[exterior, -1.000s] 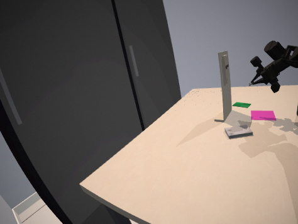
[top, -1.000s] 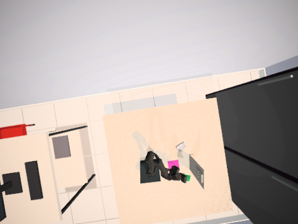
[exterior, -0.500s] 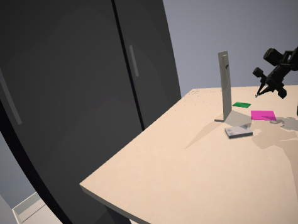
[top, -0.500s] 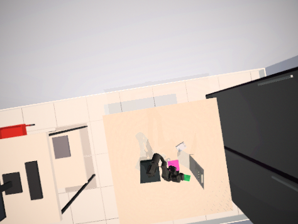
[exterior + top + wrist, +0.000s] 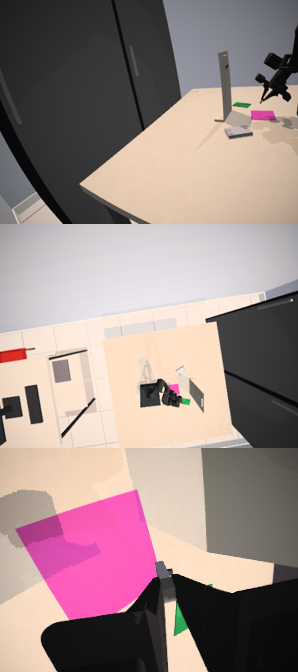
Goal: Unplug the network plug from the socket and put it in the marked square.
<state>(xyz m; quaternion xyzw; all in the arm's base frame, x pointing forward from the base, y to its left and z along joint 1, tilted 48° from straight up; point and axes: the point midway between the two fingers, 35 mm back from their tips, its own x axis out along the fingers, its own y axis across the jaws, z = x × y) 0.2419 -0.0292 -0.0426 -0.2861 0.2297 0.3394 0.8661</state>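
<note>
Now: the magenta square 1 cm behind my gripper tip and 8 cm below it. From my gripper tip the other things lie so: upright grey panel 18 cm ahead, 8 cm above; then grey network plug right at my gripper tip.
</note>
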